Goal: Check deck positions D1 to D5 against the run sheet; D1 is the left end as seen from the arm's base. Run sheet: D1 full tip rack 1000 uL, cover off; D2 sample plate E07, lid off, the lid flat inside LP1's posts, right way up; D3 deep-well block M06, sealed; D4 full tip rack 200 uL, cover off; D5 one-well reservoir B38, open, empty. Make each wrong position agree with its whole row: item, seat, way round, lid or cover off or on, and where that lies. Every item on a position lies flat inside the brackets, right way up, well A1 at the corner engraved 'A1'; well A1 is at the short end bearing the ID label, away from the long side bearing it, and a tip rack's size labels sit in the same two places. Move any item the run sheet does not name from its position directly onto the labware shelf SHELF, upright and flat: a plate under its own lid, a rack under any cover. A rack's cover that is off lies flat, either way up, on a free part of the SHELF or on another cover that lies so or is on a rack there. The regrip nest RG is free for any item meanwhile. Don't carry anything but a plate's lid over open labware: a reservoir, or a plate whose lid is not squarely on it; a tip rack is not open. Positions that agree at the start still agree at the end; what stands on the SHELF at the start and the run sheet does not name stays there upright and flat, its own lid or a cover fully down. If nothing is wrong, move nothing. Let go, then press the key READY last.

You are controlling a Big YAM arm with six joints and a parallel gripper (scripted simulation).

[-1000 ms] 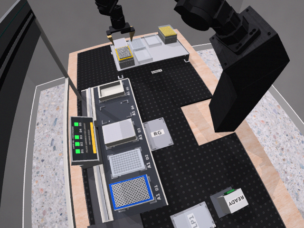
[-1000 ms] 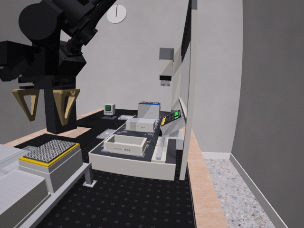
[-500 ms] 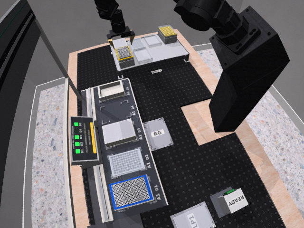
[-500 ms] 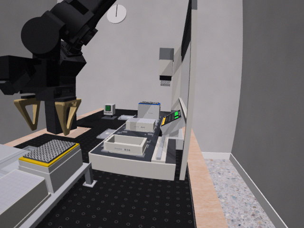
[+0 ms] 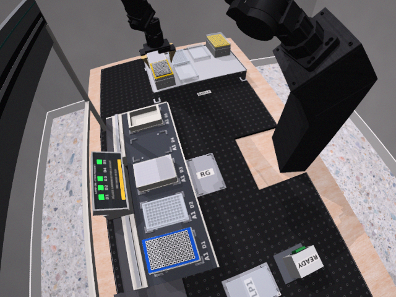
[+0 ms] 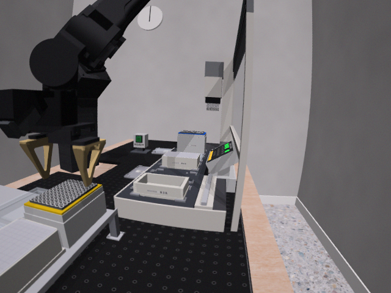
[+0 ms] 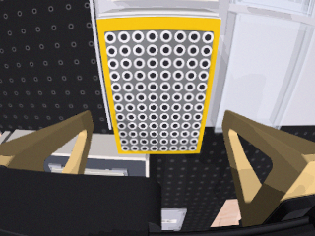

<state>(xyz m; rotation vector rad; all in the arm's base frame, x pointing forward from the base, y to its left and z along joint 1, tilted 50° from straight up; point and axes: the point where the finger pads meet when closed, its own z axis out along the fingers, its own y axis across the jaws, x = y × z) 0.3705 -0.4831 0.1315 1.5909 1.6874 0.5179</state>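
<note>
Right now the yellow-rimmed tip rack is 50 mm below my hand, 10 mm to the left of it and 10 mm behind it. The rest, counted from my hand: one-well reservoir (200 mm to the left, 140 mm ahead, 90 mm below); regrip nest (480 mm to the left, 150 mm below, 10 mm ahead); shelf (170 mm behind, 90 mm below, 60 mm to the right).
</note>
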